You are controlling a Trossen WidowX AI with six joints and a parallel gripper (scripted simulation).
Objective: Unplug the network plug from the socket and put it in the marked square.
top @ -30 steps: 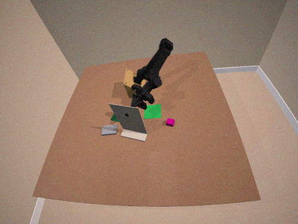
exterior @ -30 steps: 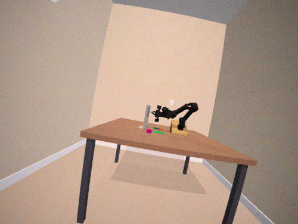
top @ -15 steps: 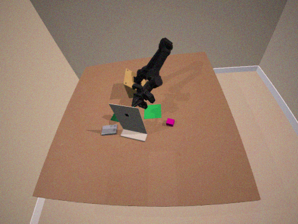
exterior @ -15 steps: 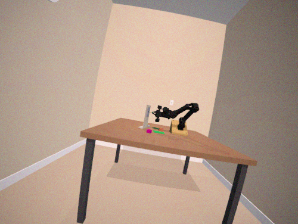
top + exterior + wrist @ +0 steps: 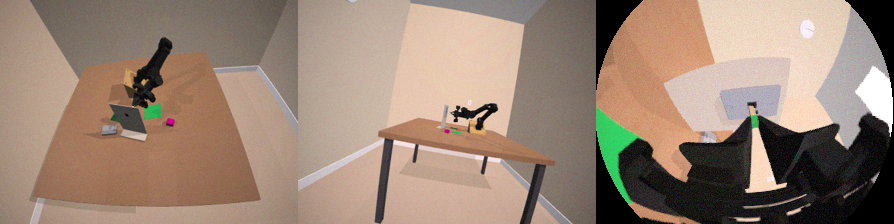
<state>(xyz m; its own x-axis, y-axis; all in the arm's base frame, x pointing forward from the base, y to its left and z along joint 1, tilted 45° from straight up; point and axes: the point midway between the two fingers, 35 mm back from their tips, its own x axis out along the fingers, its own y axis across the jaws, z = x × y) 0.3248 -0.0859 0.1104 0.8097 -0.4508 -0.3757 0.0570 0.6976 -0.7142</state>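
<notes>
The bright green square lies 200 mm below my gripper tip, 100 mm behind it and 90 mm to the left of it. Also, from my gripper tip: grey upright panel: 70 mm below, 60 mm ahead, 40 mm to the right; flat grey block: 210 mm to the right, 190 mm below, 10 mm ahead; network plug: 10 mm ahead.
</notes>
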